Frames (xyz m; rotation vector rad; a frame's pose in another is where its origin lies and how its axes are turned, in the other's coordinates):
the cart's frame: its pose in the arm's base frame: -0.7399 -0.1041 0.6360 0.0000 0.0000 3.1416
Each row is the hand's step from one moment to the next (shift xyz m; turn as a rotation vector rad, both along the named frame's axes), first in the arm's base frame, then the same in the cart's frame.
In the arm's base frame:
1: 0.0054 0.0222 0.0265 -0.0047 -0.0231 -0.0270
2: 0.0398 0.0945 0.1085 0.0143 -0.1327 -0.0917
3: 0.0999 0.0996 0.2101 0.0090 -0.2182 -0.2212
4: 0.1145 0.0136 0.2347 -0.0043 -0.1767 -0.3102
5: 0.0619 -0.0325 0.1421 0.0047 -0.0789 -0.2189
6: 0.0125 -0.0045 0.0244 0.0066 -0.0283 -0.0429
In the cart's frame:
1: -0.0054 -0.0222 0.0265 0.0047 0.0231 -0.0270
2: -0.0398 -0.0945 0.1085 -0.0143 0.1327 -0.0917
3: -0.0999 -0.0996 0.2101 -0.0090 0.2182 -0.2212
4: -0.1145 -0.0136 0.2347 0.0043 0.1767 -0.3102
5: -0.0619 0.0325 0.1421 -0.0047 0.0789 -0.2189
6: -0.0125 0.0045 0.0244 -0.0066 0.0283 -0.0429

